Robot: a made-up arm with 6 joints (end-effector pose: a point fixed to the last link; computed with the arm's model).
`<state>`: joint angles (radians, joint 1 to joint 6).
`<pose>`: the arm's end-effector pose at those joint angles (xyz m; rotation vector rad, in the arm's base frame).
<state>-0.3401 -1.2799 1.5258 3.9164 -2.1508 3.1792</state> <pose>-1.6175 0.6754 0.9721 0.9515 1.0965 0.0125</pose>
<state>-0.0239 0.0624 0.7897 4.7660 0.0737 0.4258</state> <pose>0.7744 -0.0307 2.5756 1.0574 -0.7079 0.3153</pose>
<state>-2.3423 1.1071 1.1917 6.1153 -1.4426 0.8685</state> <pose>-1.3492 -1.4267 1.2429 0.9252 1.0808 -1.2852</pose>
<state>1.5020 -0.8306 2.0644 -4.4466 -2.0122 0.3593</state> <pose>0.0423 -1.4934 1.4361 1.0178 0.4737 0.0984</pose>
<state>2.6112 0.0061 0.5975 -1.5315 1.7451 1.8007</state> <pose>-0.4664 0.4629 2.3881 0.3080 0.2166 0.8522</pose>
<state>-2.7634 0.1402 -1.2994 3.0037 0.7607 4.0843</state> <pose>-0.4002 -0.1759 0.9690 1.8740 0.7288 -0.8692</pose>
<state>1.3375 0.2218 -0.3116 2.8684 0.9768 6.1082</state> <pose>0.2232 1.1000 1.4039 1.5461 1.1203 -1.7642</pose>
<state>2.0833 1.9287 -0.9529 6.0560 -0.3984 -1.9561</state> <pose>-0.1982 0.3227 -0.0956 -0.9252 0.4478 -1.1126</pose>
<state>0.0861 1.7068 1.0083 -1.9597 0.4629 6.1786</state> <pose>2.0757 0.1103 -0.0010 1.7143 0.1730 -1.0378</pose>
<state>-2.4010 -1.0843 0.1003 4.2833 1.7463 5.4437</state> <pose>0.4551 0.6174 1.9176 0.8020 2.7332 -0.7737</pose>
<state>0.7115 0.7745 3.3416 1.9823 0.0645 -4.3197</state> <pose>0.0643 0.0684 1.8810 -1.0545 0.7149 -2.4834</pose>
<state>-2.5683 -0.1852 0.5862 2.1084 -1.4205 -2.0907</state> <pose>-0.3180 -0.0375 2.5443 1.3222 0.9478 1.8314</pose>
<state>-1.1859 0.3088 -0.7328 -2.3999 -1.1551 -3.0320</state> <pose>0.5174 -1.0040 1.2120 -0.4451 0.1266 -0.5086</pose>
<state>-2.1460 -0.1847 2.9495 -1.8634 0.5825 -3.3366</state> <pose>0.4738 0.8915 1.7046 1.6446 1.4621 1.1126</pose>
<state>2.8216 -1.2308 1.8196 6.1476 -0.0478 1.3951</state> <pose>1.8523 -0.6150 0.9855 1.8380 -0.3989 -0.0937</pose>
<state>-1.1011 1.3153 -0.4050 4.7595 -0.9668 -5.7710</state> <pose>0.7069 -1.0911 0.0851 2.4232 0.9118 -0.6158</pose>
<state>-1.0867 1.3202 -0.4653 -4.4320 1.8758 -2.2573</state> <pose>0.7081 -1.0197 0.2288 2.4429 0.7134 0.7285</pose>
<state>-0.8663 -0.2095 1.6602 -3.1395 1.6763 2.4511</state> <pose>-0.2238 0.2627 2.5324 0.5611 -0.4701 -0.7637</pose>
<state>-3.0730 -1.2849 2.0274 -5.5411 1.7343 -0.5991</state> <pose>1.7154 0.0069 0.5901 1.7876 -1.3165 -1.9026</pose>
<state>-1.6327 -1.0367 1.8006 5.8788 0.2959 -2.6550</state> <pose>0.0957 1.8520 1.3430 -0.0532 -0.1062 1.6207</pose>
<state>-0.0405 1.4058 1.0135 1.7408 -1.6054 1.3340</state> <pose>2.0534 -0.2469 0.7261 2.0376 -2.0800 0.0142</pose>
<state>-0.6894 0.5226 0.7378 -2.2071 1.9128 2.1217</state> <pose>0.9889 -0.9782 1.8978 0.5782 0.8684 -2.1706</pose>
